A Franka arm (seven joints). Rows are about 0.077 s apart.
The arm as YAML. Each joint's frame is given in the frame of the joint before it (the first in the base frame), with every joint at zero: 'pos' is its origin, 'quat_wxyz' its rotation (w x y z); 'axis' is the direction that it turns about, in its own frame. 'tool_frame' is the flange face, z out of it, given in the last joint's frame.
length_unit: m
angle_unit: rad
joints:
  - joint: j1
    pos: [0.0, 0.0, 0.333]
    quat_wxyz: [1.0, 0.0, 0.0, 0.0]
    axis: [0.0, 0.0, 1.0]
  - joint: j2
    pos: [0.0, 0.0, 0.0]
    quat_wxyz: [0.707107, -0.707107, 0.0, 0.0]
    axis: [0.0, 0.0, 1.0]
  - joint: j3
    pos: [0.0, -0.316, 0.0]
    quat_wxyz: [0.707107, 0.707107, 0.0, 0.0]
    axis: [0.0, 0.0, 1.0]
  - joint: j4
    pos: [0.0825, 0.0, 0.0]
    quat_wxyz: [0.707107, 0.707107, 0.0, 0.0]
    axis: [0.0, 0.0, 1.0]
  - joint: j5
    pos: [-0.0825, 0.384, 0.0]
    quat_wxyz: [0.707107, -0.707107, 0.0, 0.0]
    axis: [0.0, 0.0, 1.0]
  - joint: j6
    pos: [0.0, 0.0, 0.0]
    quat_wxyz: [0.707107, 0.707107, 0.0, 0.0]
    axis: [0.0, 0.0, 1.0]
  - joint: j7
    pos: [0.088, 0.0, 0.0]
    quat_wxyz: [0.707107, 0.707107, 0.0, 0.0]
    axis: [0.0, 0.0, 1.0]
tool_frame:
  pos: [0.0, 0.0, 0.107]
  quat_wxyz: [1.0, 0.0, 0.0, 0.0]
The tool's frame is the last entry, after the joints.
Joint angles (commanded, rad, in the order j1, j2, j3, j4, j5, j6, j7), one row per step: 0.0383, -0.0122, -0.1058, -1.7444, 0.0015, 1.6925, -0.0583; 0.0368, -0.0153, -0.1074, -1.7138, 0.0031, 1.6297, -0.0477; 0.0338, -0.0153, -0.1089, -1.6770, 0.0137, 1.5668, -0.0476; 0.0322, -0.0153, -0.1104, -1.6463, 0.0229, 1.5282, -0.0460; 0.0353, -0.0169, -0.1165, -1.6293, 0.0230, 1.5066, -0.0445; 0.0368, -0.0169, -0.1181, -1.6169, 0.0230, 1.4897, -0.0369; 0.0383, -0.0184, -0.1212, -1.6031, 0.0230, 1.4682, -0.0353; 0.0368, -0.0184, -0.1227, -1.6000, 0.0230, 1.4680, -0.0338; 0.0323, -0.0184, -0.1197, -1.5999, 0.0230, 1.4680, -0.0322; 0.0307, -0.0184, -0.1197, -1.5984, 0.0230, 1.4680, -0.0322; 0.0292, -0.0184, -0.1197, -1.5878, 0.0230, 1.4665, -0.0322; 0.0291, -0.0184, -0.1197, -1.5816, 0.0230, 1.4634, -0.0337; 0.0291, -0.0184, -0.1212, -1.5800, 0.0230, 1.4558, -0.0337; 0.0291, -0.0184, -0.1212, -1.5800, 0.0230, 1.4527, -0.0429; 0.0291, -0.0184, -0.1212, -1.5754, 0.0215, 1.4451, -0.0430; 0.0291, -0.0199, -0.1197, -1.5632, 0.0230, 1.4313, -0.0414
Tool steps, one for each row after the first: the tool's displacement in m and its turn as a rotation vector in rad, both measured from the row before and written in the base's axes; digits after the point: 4 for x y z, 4 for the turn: -0.0052, -0.0013, 0.0110, 0.0034, 0.0290, -0.0137; -0.0045, -0.0010, 0.0123, 0.0125, 0.0253, -0.0052; -0.0026, -0.0005, 0.0114, 0.0097, 0.0072, -0.0047; -0.0021, -0.0015, 0.0071, 0.0005, 0.0030, -0.0040; -0.0014, 0.0001, 0.0045, -0.0004, 0.0047, -0.0073; -0.0024, -0.0007, 0.0055, 0.0006, 0.0062, -0.0027; 0.0000, -0.0016, 0.0014, -0.0004, -0.0028, -0.0045; -0.0001, -0.0008, 0.0000, -0.0002, 0.0000, -0.0031; 0.0000, -0.0009, 0.0007, -0.0001, -0.0015, -0.0016; 0.0001, -0.0008, 0.0048, -0.0008, -0.0091, -0.0015; -0.0002, 0.0000, 0.0026, -0.0001, -0.0031, 0.0015; -0.0009, -0.0007, 0.0002, 0.0006, 0.0060, -0.0013; -0.0004, 0.0000, -0.0002, 0.0012, 0.0028, 0.0092; -0.0008, -0.0001, 0.0015, -0.0012, 0.0031, 0.0003; -0.0016, 0.0011, 0.0053, 0.0015, 0.0000, 0.0003
